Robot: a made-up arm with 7 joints.
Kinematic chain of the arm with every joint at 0, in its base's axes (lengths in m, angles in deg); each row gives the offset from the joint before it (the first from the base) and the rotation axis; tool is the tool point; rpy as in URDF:
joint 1: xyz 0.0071 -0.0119 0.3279 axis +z
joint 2: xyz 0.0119 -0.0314 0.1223 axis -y
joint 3: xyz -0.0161 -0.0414 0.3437 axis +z
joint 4: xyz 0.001 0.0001 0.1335 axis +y
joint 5: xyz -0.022 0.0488 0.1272 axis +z
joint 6: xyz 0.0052 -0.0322 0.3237 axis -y
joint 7: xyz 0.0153 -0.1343 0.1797 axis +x
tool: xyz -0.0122 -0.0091 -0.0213 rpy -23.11 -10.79 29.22
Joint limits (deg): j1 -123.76..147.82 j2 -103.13..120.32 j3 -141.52..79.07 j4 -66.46..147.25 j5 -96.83..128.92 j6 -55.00..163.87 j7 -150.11..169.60
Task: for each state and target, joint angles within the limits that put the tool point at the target. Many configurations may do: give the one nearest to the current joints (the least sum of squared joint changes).
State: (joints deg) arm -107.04 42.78 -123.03 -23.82 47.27 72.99 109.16
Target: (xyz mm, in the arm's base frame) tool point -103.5 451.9 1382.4
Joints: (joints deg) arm -81.43 19.05 -115.34 0.11 57.88 52.08 109.76
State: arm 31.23 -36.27 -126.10 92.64 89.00 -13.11 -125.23
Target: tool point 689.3 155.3 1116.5
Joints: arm 71.06 -61.69 -134.69 62.15 87.41 -9.73 -125.97
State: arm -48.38 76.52 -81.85 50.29 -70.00 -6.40 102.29
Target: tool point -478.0 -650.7 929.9
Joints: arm -4.31 55.68 -71.79 88.08 -67.00 -7.44 102.91
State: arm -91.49 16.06 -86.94 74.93 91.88 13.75 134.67
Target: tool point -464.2 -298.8 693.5
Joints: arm -82.79 28.51 -57.79 113.21 98.54 11.67 131.73
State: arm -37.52 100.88 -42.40 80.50 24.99 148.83 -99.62
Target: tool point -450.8 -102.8 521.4
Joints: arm -31.67 95.18 -37.46 104.27 42.96 163.87 -99.13
